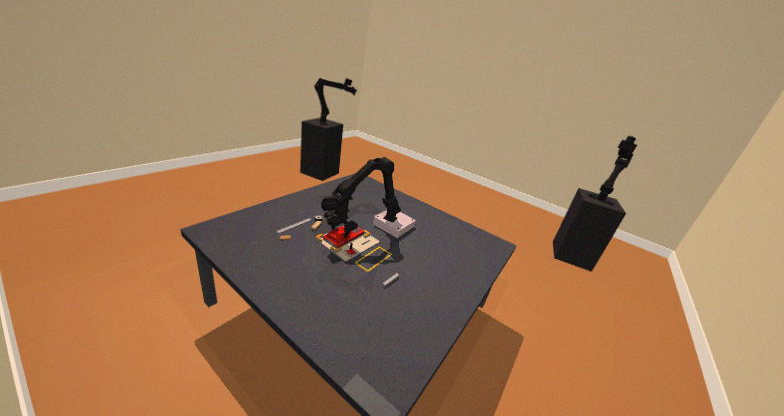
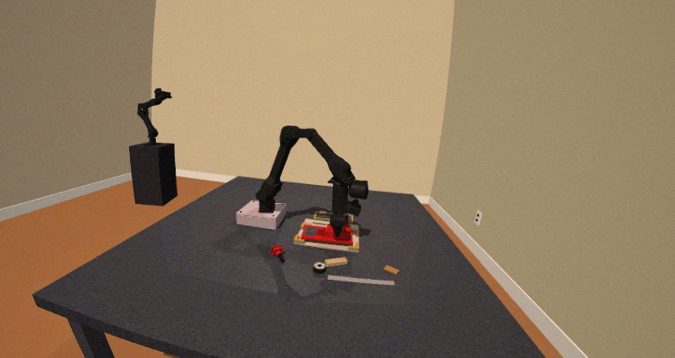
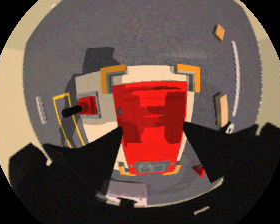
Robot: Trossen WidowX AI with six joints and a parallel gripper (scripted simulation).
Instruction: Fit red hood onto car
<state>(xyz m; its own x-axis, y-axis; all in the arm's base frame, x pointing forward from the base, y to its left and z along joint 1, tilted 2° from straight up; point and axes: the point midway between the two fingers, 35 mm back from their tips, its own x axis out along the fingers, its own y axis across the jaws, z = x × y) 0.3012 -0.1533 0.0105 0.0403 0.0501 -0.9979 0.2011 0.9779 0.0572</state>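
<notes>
Right now my gripper tip is right at the red hood. Also, from my gripper tip: grey engine block (1 cm below); then dark ring (20 cm to the right, 9 cm behind, 3 cm below).
</notes>
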